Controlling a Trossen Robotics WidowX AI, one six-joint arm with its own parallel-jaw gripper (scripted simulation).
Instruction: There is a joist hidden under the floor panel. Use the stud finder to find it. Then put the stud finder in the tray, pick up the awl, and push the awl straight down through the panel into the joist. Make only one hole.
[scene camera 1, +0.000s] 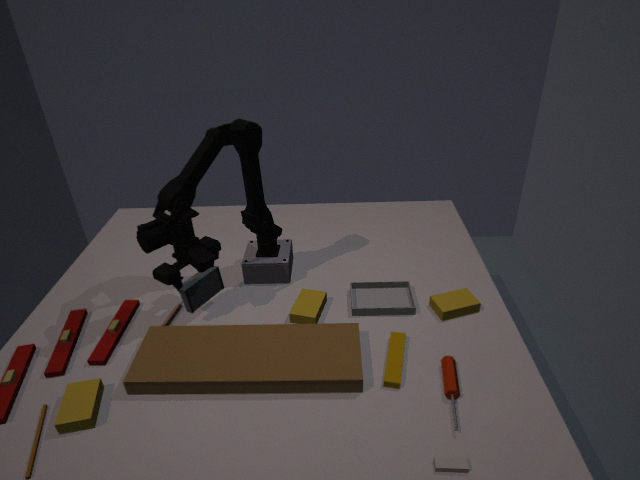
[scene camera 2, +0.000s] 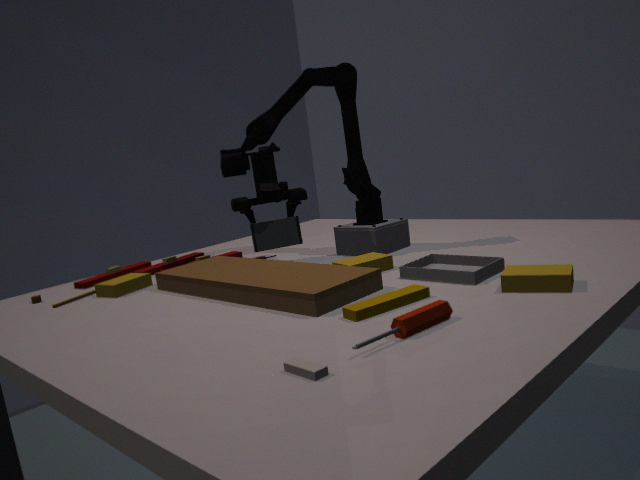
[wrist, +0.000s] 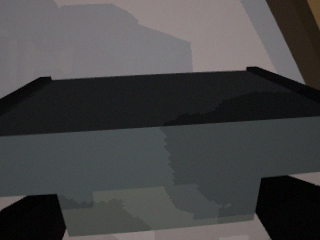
Observation:
I see my gripper (scene camera 1: 194, 285), a stud finder (scene camera 2: 284, 232), a yellow bar (scene camera 1: 393, 373) and a grey tray (scene camera 2: 457, 269).
The stud finder is seen too in scene camera 1 (scene camera 1: 198, 289) and in the wrist view (wrist: 191, 148). My gripper is seen too in scene camera 2 (scene camera 2: 274, 232) and in the wrist view (wrist: 159, 179). The grey tray shows as well in scene camera 1 (scene camera 1: 367, 298). The wrist view misses the yellow bar: it is out of frame.

